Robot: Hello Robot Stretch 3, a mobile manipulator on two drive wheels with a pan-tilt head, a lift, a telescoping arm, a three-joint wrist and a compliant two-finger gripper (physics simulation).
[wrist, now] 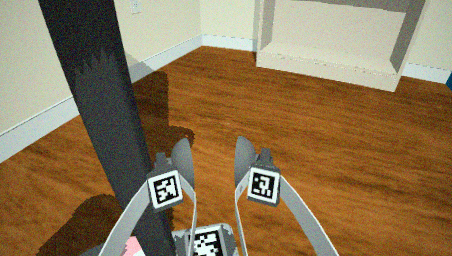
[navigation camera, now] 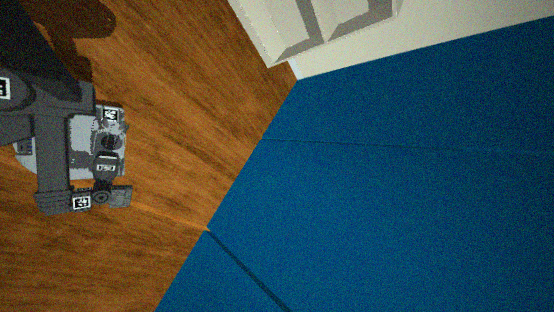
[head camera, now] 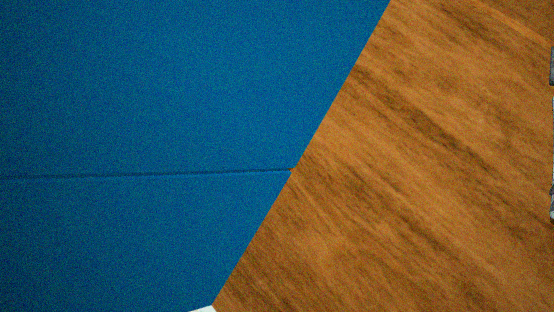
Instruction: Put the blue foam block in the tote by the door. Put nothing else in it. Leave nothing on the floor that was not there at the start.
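Pixels of known places: gripper, fingertip midpoint: (navigation camera: pixel 115 119); robot's base, origin of the base link: (navigation camera: pixel 111 141).
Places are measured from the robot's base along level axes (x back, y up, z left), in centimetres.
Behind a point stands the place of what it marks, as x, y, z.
My gripper (wrist: pixel 213 154) {-1.3, 37.4, 10.0} is open in the wrist view, its two grey fingertips apart with wooden floor showing between them. It points out over the floor towards a pale shelf unit. The blue foam block does not show as a separate thing in these views. The tote and the door do not show either.
A large blue surface (head camera: pixel 150 100) {-92.8, 76.1, -12.2} (navigation camera: pixel 400 200) {-89.5, 118.7, -17.0} with a thin dark seam borders the wooden floor (head camera: pixel 400 175) {-59.7, 0.0, 7.8} (navigation camera: pixel 175 100) {-30.6, 0.0, 28.6} (wrist: pixel 325 150). The pale shelf unit (navigation camera: pixel 255 30) {-85.7, 9.7, 98.3} (wrist: pixel 325 70) stands against a cream wall. A dark upright post (wrist: pixel 100 100) crosses the wrist view's left.
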